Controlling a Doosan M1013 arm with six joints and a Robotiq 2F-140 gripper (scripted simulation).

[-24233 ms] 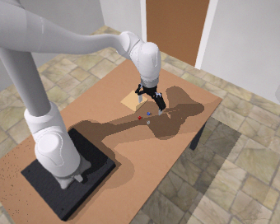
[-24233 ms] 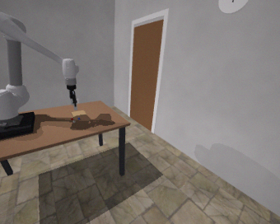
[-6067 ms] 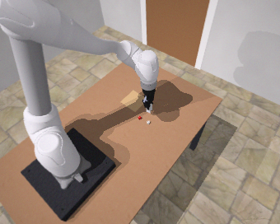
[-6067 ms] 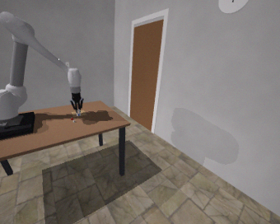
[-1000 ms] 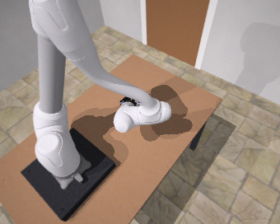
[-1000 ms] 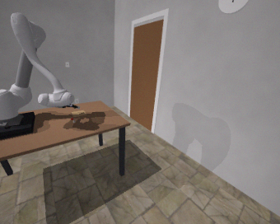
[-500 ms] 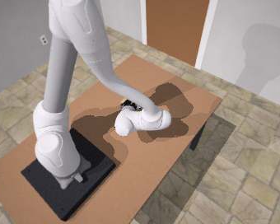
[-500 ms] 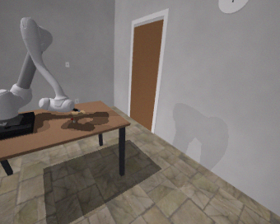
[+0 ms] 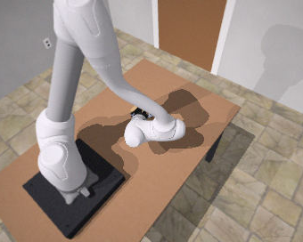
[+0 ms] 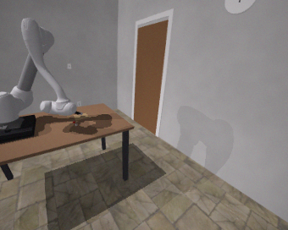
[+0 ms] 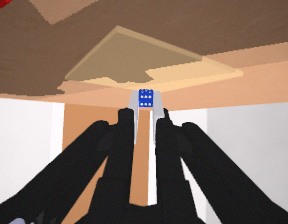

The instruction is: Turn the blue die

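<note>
Right now the blue die is 2 cm ahead of my hand, 1 cm to the left of it and 2 cm below it. The rest, counted from my hand: white die 6 cm behind, 19 cm to the right, 4 cm below; then red die 7 cm behind, 12 cm to the right, 4 cm below; then tan mat 1 cm ahead, 1 cm to the left, 4 cm below.
</note>
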